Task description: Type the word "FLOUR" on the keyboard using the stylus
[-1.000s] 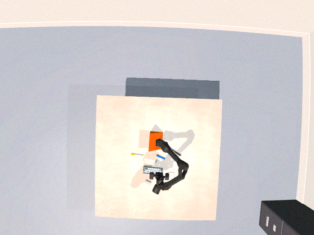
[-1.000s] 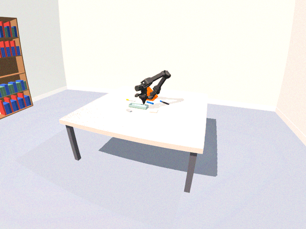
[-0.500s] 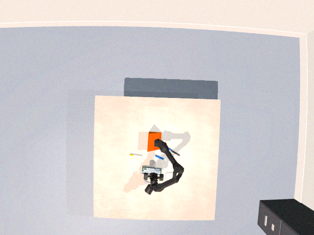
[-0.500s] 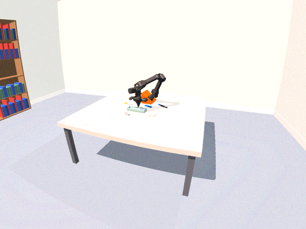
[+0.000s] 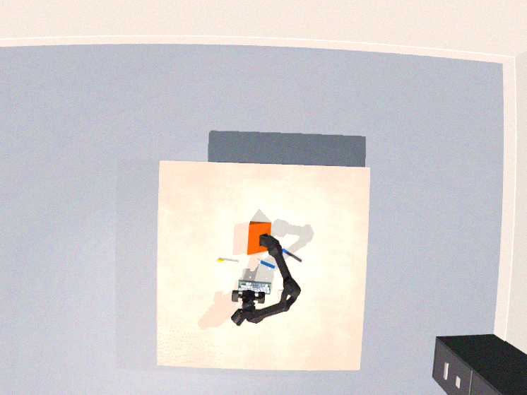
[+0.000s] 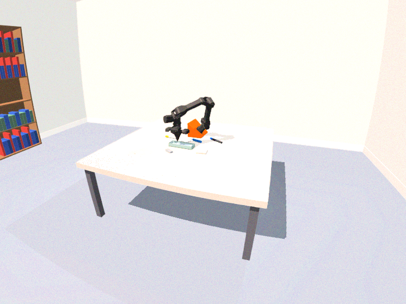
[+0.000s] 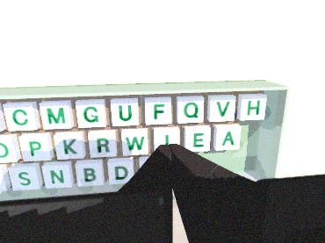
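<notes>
Right now my gripper tip is 15 cm past the blue stylus, 9 cm to the right of it and 4 cm above it. Round my gripper tip: dark pen (25 cm to the left, 21 cm behind, 4 cm below); then grey piece (12 cm ahead, 4 cm below, 2 cm to the right); then yellow-tipped white pen (17 cm behind, 14 cm to the right, 4 cm below).
</notes>
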